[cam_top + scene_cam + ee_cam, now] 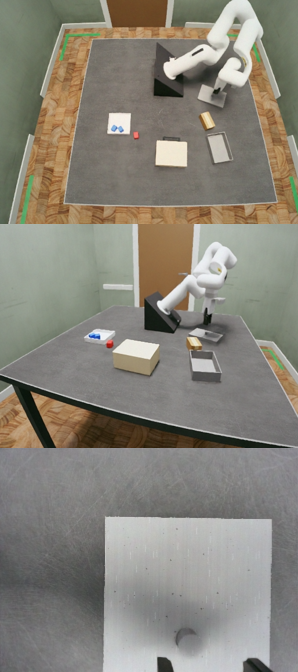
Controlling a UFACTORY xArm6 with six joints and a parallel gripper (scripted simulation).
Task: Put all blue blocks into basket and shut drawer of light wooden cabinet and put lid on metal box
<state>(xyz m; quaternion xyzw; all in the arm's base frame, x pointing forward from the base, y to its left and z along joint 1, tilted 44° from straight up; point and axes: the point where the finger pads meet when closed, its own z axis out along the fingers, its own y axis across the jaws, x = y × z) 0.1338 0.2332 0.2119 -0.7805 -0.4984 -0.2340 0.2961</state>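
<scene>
Right now my hand is 10 cm above the flat lid. Also, from my hand: grey metal box: 38 cm ahead, 9 cm below, 2 cm to the right; light wooden cabinet: 41 cm ahead, 33 cm to the right, 7 cm below; brown cardboard box: 20 cm ahead, 8 cm below, 7 cm to the right.
</scene>
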